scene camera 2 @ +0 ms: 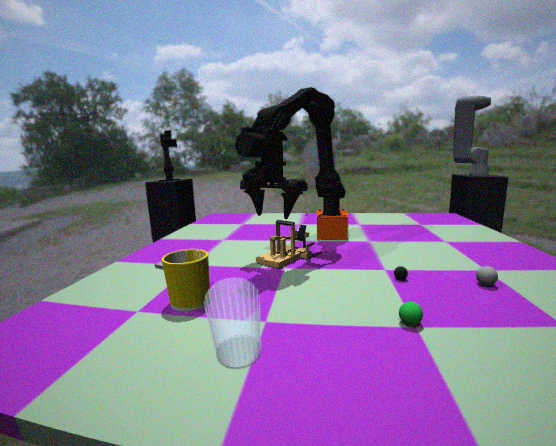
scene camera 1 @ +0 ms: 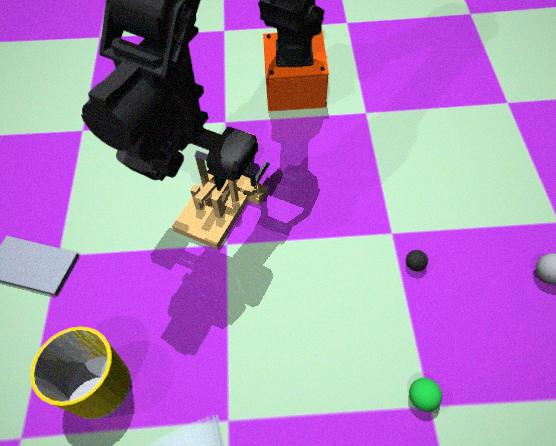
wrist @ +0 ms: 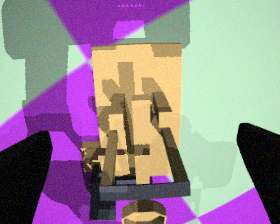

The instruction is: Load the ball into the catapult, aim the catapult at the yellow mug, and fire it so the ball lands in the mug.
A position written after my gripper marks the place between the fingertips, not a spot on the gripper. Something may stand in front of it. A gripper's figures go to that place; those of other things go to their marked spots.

Scene:
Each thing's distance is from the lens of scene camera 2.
my gripper (scene camera 2: pixel 272 217): 0.76 m
wooden catapult (scene camera 2: pixel 284 254): 0.79 m
yellow mug (scene camera 2: pixel 186 272): 0.55 m
clear glass (scene camera 2: pixel 232 305): 0.43 m
The marked spots on the yellow mug and the clear glass are 0.15 m apart.

